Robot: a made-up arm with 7 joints.
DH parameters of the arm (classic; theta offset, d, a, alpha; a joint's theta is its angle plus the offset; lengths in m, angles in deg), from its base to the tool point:
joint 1: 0 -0.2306 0.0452 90
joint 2: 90 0.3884 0.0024 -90
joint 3: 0 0.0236 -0.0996 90
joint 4: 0 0.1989 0.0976 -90
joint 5: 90 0.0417 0.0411 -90
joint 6: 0 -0.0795 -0.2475 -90
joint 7: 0 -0.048 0.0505 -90
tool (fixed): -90 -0.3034 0 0
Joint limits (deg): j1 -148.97..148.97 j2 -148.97..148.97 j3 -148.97..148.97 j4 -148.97..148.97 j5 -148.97..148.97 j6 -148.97..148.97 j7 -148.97..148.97
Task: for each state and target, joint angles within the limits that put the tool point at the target. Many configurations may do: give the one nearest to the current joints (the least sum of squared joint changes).
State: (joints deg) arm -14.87 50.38 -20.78 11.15 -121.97 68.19 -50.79
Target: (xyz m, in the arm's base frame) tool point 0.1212 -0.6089 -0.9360
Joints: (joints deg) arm 0.93 65.61 -18.19 36.45 -132.73 98.67 -86.25
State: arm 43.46 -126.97 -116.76 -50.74 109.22 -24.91 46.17
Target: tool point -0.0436 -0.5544 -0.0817
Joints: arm 26.62 -128.51 -91.74 -43.79 110.18 -20.01 20.47
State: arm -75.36 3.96 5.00 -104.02 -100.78 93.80 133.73
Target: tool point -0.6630 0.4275 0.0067
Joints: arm -112.68 17.19 29.82 -101.98 -139.88 81.67 137.62
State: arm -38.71 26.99 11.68 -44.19 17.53 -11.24 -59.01
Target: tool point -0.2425 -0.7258 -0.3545
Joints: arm -11.10 25.67 13.29 -52.13 -6.72 -5.37 -3.39
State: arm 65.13 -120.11 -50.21 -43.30 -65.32 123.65 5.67
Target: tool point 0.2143 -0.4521 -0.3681
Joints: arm 21.98 -131.71 -60.99 -54.49 -87.02 129.49 13.08
